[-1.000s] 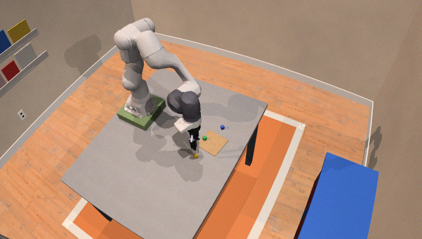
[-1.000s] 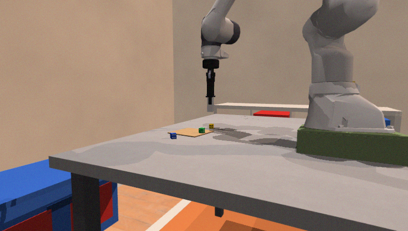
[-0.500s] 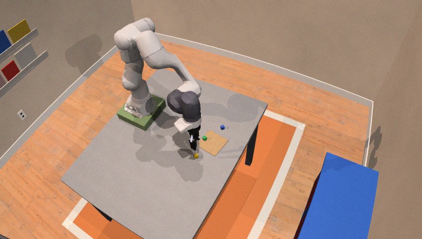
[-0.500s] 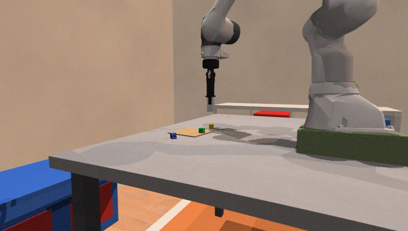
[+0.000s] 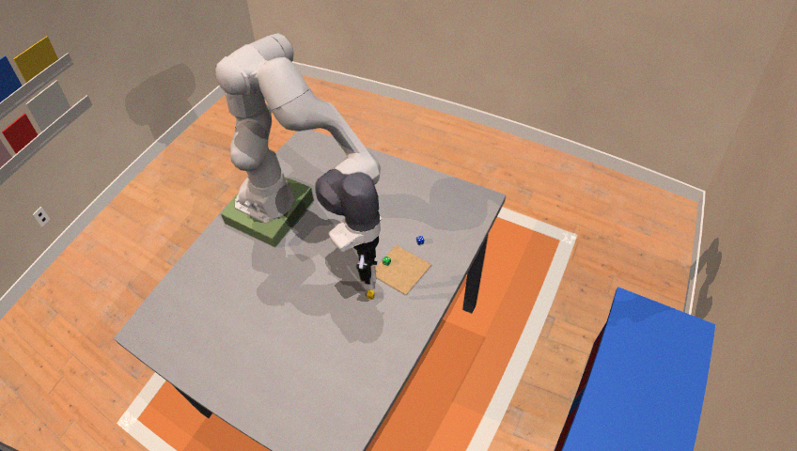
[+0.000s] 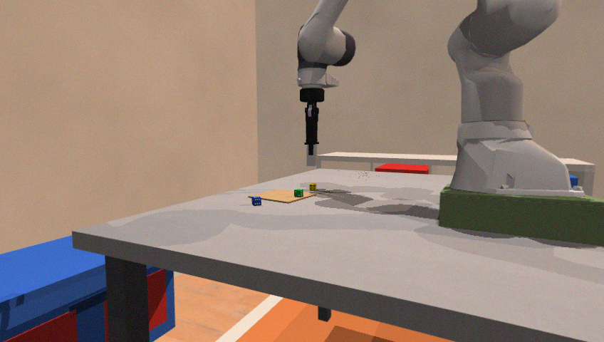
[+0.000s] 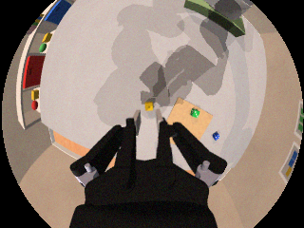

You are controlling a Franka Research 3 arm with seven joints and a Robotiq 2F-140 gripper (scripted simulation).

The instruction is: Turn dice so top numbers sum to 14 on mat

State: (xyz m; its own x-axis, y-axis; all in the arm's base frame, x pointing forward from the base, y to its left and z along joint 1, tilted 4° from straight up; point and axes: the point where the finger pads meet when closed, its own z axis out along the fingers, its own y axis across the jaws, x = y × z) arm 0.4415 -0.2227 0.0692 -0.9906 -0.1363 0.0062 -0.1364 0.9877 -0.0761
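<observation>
Now: the yellow die 100 mm below my hand. Also, from my hand: tan mat: 120 mm to the left, 110 mm below, 50 mm ahead; then blue die: 250 mm to the left, 100 mm below, 80 mm ahead; then green die: 130 mm to the left, 100 mm below.
</observation>
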